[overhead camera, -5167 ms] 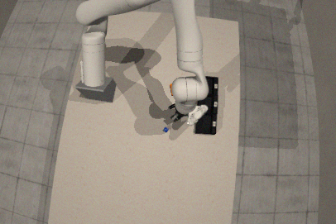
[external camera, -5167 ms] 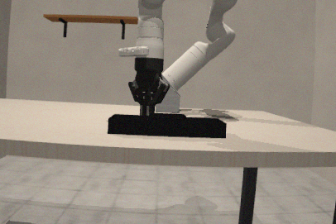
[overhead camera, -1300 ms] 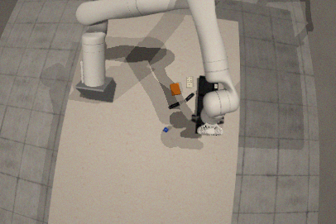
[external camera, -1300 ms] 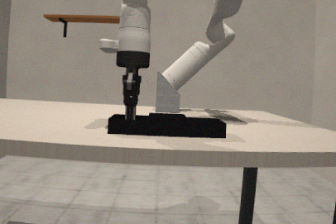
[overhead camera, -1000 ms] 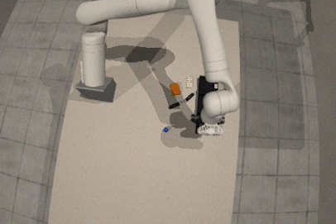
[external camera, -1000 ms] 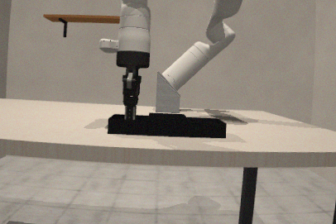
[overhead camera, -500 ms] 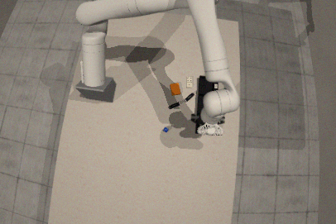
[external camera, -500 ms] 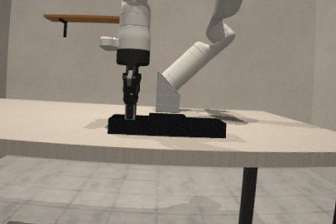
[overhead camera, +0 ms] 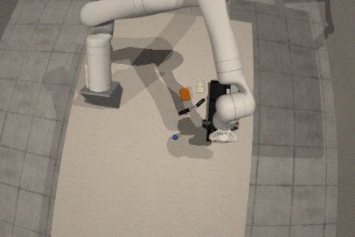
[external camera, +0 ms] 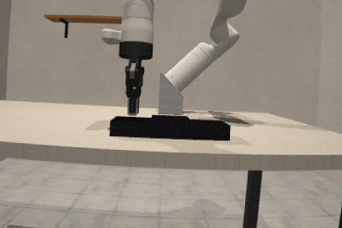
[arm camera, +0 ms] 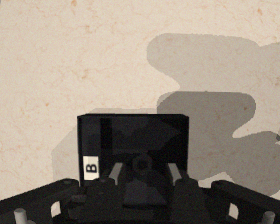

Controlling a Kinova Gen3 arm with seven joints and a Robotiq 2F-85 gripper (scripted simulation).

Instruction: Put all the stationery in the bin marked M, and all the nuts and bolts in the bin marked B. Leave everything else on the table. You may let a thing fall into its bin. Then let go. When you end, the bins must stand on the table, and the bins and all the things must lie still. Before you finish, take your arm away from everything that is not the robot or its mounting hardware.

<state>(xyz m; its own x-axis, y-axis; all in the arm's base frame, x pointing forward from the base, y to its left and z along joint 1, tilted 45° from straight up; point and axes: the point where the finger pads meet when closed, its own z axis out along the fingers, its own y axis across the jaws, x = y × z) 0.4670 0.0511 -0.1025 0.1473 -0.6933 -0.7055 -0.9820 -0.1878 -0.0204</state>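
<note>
Now: hand 50 mm above the dark hex nut. From my hand the other things lie so: small blue piece 150 mm behind, 60 mm to the right, 50 mm below; black bin row 80 mm to the left, 40 mm below; orange block 150 mm behind, 120 mm to the left, 50 mm below.
</note>
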